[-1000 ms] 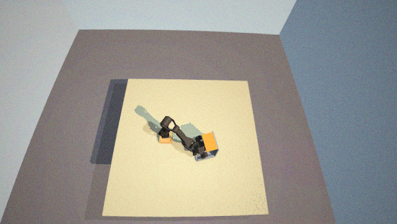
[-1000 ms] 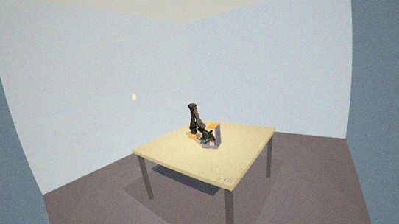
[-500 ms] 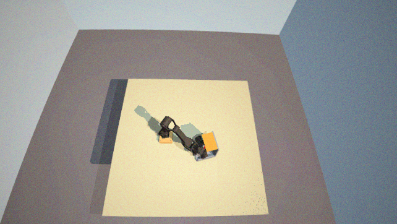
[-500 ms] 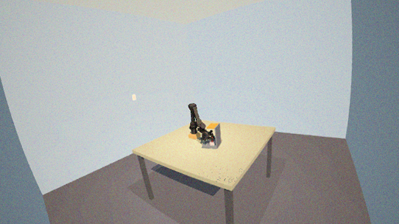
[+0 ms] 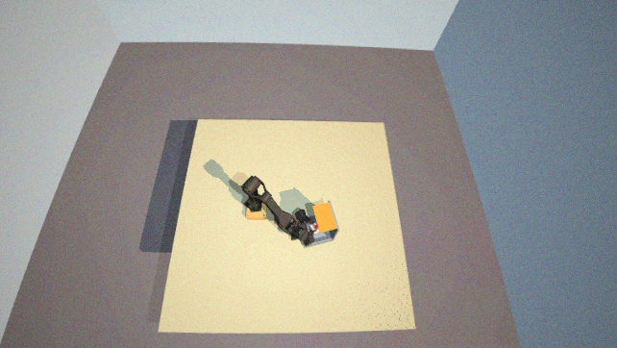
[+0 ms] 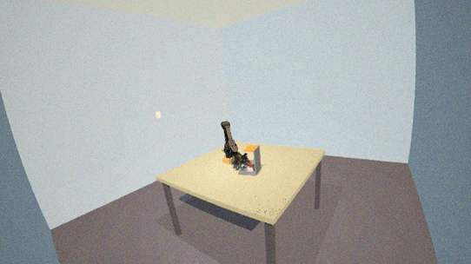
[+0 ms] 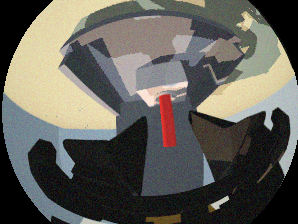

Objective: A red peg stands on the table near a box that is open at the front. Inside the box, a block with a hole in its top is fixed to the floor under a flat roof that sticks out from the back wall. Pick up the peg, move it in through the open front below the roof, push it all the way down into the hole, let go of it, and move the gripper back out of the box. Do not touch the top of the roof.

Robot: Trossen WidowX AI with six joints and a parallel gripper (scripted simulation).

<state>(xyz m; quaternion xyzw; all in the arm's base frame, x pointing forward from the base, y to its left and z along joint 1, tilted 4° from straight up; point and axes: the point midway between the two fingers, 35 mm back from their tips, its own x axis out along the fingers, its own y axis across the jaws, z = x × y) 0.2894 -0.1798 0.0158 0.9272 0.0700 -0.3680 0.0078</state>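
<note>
The red peg is 1 cm below my gripper tip and 1 cm ahead of it. From my gripper tip the other things lie so: orange roof 16 cm above, 4 cm ahead.
</note>
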